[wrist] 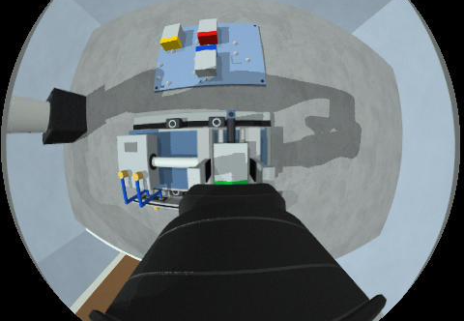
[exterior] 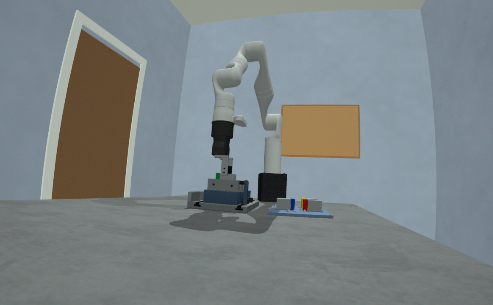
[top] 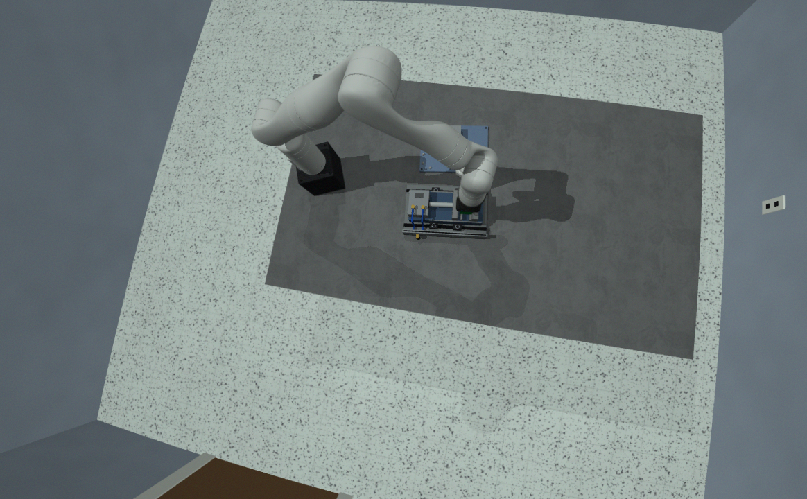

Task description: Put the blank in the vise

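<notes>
My hand is 3 cm above the green-ended blank. Also, from my hand: fixed jaw 3 cm ahead, 5 cm below; then milling vise 7 cm behind, 9 cm below; then work stop rod 5 cm to the left, 4 cm below.
</notes>
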